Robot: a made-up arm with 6 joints. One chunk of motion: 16 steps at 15 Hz.
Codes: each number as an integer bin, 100 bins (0 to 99) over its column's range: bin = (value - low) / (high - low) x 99, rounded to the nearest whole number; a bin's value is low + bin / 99 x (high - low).
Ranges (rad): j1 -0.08..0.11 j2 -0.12..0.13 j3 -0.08..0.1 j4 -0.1..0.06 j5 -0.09..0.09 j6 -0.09..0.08
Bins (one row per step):
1: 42 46 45 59 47 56
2: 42 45 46 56 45 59
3: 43 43 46 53 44 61
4: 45 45 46 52 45 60
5: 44 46 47 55 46 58
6: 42 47 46 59 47 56
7: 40 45 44 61 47 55
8: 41 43 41 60 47 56
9: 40 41 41 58 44 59
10: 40 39 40 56 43 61
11: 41 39 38 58 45 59
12: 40 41 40 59 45 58
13: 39 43 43 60 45 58
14: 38 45 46 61 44 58
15: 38 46 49 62 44 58
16: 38 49 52 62 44 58
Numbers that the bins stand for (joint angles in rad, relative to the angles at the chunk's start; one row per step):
1: 0.0006 -0.0038 0.0018 -0.0046 -0.0045 0.0062
2: 0.0006 -0.0064 0.0036 -0.0095 -0.0082 0.0113
3: 0.0025 -0.0114 0.0036 -0.0143 -0.0100 0.0147
4: 0.0064 -0.0064 0.0036 -0.0160 -0.0082 0.0130
5: 0.0044 -0.0038 0.0055 -0.0111 -0.0064 0.0096
6: 0.0006 -0.0013 0.0036 -0.0046 -0.0045 0.0062
7: -0.0032 -0.0064 0.0000 -0.0014 -0.0045 0.0044
8: -0.0013 -0.0114 -0.0055 -0.0030 -0.0045 0.0062
9: -0.0032 -0.0165 -0.0055 -0.0063 -0.0100 0.0113
10: -0.0032 -0.0215 -0.0073 -0.0095 -0.0118 0.0147
11: -0.0013 -0.0215 -0.0109 -0.0063 -0.0082 0.0113
12: -0.0032 -0.0165 -0.0073 -0.0046 -0.0082 0.0096
13: -0.0052 -0.0114 -0.0018 -0.0030 -0.0082 0.0096
14: -0.0071 -0.0064 0.0036 -0.0014 -0.0100 0.0096
15: -0.0071 -0.0038 0.0091 0.0002 -0.0100 0.0096
16: -0.0071 0.0037 0.0145 0.0002 -0.0100 0.0096

